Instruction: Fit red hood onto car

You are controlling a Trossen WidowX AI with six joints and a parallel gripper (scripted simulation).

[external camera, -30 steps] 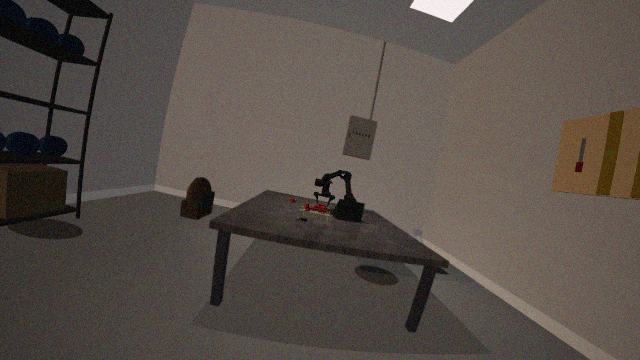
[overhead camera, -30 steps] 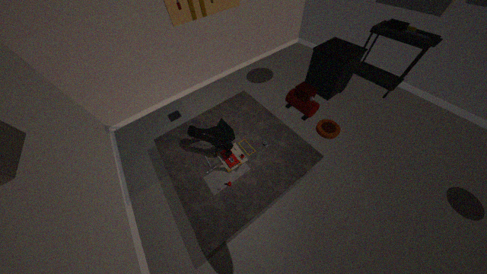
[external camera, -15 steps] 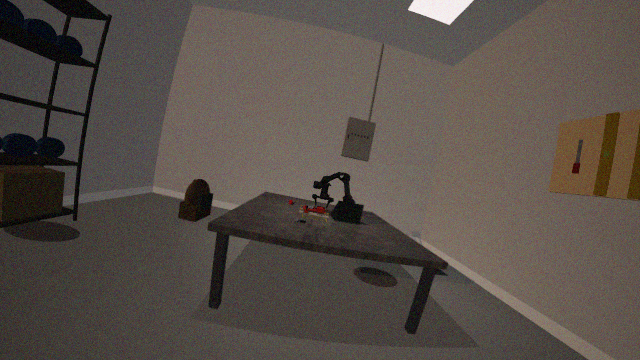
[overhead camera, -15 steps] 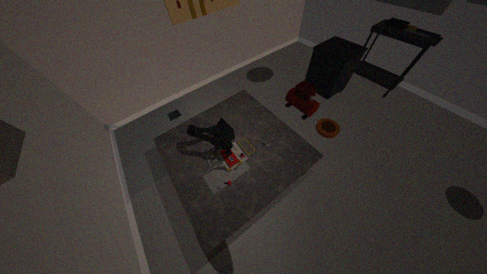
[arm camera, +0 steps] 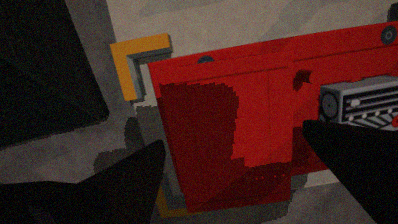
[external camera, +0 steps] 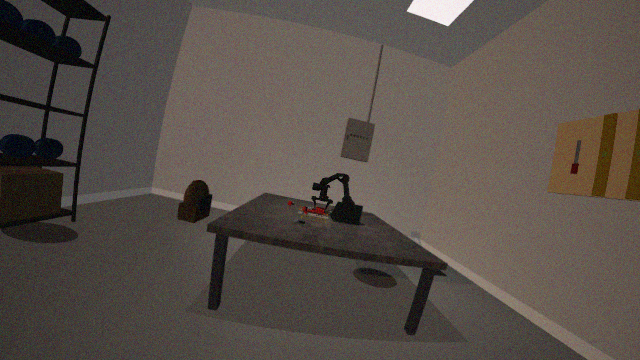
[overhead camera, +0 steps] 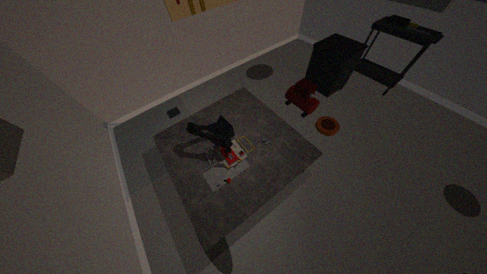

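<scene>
Right now my gripper tip is 9 cm short of the grey engine block, 2 cm above it and 1 cm to the right of it. The rest, counted from my gripper tip: grey wheel (39 cm to the left, 10 cm ahead, 3 cm below).
</scene>
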